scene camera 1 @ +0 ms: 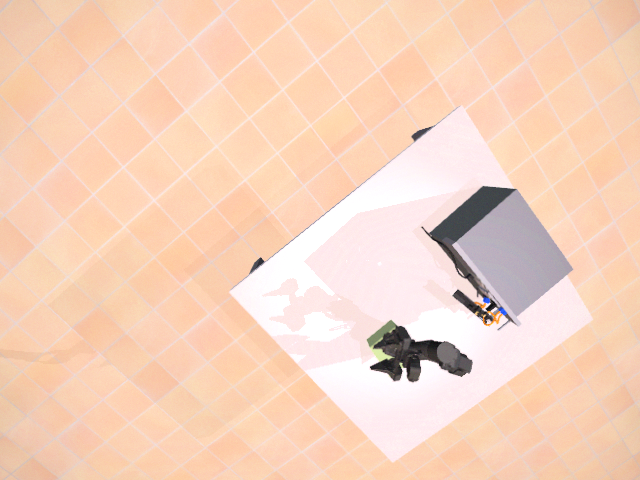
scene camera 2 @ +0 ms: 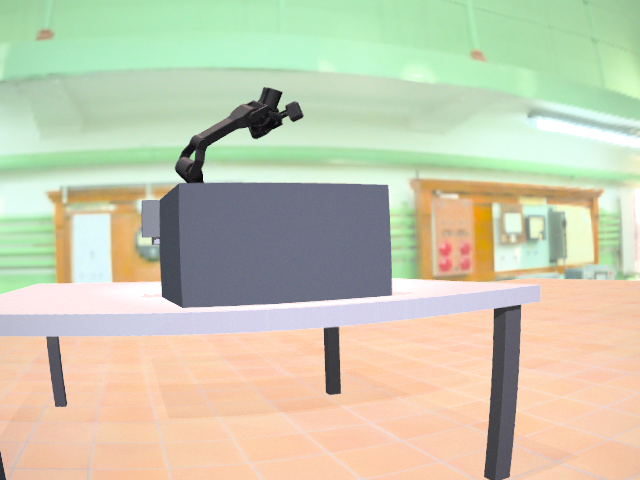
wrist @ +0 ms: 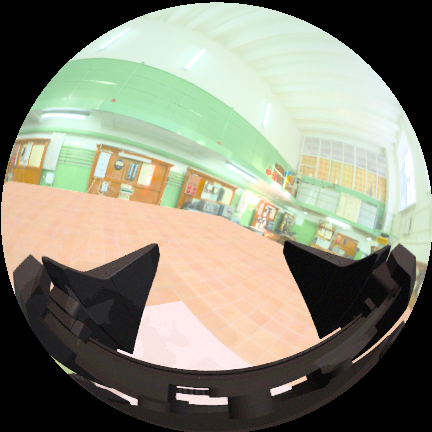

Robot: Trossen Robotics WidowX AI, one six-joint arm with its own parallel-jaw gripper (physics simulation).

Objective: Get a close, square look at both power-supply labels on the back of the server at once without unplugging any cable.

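Places are measured from the arm's base along level axes (x right, y ahead, z up), in millimetres.
Where they show: gripper, between the fingertips: (scene camera 1: 371, 358) (scene camera 2: 284, 121) (wrist: 223, 249).
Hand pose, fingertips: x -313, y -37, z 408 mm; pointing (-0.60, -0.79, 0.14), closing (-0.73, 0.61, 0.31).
Observation:
Things, the pixels of their top centre, and the offset from my fingertips. "spot": a spot on its surface instead.
- dark elongated part, a spot on its surface: (scene camera 1: 465, 301) spot: dz -381, dx +306, dy +384 mm
- grey panel, a spot on its surface: (scene camera 2: 150, 218) spot: dz -358, dx +489, dy +506 mm
The server (scene camera 1: 516, 248) (scene camera 2: 284, 242) is a large grey box standing on the table. Its cabled back faces lower left in scene camera 1. Black cables (scene camera 1: 456, 265), orange cables (scene camera 1: 488, 323) and blue plugs (scene camera 1: 486, 299) show along that side. Neither power-supply label can be made out in any view, and the server does not show in the wrist view. My gripper (scene camera 1: 373, 357) (scene camera 2: 284, 104) (wrist: 223, 249) is open and empty. It is raised above the table, apart from the server, and points away from its back, toward the room.
The white table (scene camera 1: 392, 434) (scene camera 2: 465, 295) (wrist: 170, 345) carries the arm and server. A dark elongated part (scene camera 1: 465, 301) sticks out from the server's cabled side. A grey panel (scene camera 2: 150, 218) juts out beside the server. A green block (scene camera 1: 379, 334) lies partly under the arm.

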